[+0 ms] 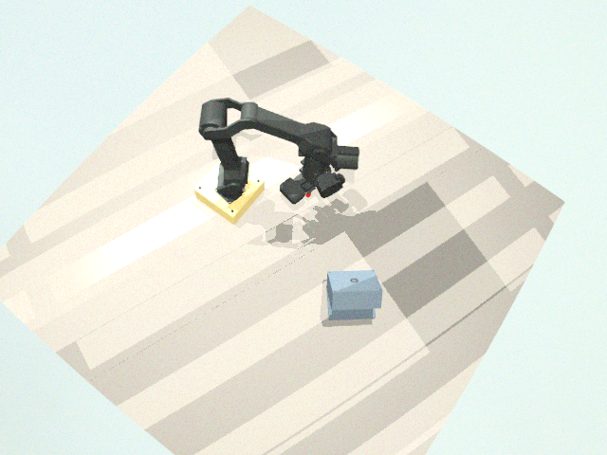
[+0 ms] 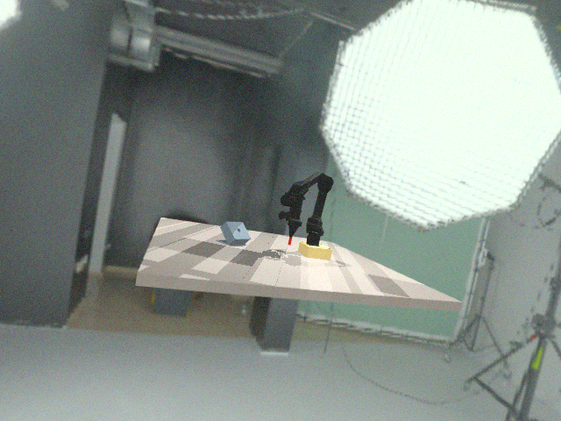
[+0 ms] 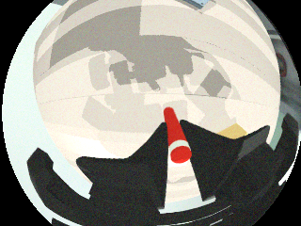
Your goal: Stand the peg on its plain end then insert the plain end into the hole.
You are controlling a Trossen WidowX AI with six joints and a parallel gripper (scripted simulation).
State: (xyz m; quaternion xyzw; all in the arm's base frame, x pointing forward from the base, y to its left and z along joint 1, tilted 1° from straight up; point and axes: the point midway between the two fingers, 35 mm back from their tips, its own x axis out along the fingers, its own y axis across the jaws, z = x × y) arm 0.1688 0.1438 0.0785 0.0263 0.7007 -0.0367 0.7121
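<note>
The sloped panel is 27 cm ahead of my gripper tip, 12 cm to the right of it and 4 cm below it. The rest, counted from my gripper tip: red peg: 2 cm above.
</note>
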